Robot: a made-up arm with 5 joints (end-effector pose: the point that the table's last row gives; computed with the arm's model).
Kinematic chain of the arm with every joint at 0, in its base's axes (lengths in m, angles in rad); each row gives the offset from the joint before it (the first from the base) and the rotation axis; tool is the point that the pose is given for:
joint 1: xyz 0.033 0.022 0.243 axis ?
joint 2: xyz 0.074 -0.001 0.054 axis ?
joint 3: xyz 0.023 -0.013 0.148 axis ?
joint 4: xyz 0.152 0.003 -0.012 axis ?
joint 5: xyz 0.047 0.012 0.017 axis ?
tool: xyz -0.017 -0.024 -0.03
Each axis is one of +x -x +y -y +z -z.
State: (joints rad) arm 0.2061 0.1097 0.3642 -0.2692 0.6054
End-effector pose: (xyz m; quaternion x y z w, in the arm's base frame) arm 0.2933 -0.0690 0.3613 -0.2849 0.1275 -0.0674 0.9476
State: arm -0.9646 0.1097 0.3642 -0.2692 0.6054
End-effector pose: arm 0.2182 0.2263 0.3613 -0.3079 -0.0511 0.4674 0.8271
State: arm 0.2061 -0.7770 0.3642 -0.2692 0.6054
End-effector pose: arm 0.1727 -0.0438 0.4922 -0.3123 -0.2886 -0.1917 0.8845
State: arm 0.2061 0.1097 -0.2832 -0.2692 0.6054
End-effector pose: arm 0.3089 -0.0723 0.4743 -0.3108 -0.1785 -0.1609 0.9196
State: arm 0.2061 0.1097 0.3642 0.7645 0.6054
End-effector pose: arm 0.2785 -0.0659 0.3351 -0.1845 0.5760 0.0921 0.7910
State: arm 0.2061 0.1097 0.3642 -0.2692 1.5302
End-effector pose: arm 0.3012 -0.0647 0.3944 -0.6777 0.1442 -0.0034 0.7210
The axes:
joint 1: -z
joint 2: +y
joint 3: +y
joint 4: +y
joint 5: -x

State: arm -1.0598 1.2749 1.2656 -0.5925 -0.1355
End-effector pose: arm 0.0807 0.0689 0.2201 -0.3843 0.7313 0.2351 0.5121
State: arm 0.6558 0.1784 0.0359 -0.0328 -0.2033
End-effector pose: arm 0.2570 -0.1711 0.3722 0.1247 0.0528 -0.3278 0.9350
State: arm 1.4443 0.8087 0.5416 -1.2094 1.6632
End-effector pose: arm 0.0386 -0.2336 0.2706 -0.5218 0.5229 -0.4052 0.5387
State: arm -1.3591 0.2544 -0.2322 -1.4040 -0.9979
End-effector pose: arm 0.0852 0.3278 0.4449 0.6385 -0.2035 0.6625 0.3348
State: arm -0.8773 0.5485 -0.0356 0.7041 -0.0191
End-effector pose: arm 0.2389 0.2346 0.2935 -0.2357 0.5208 0.3435 0.7451
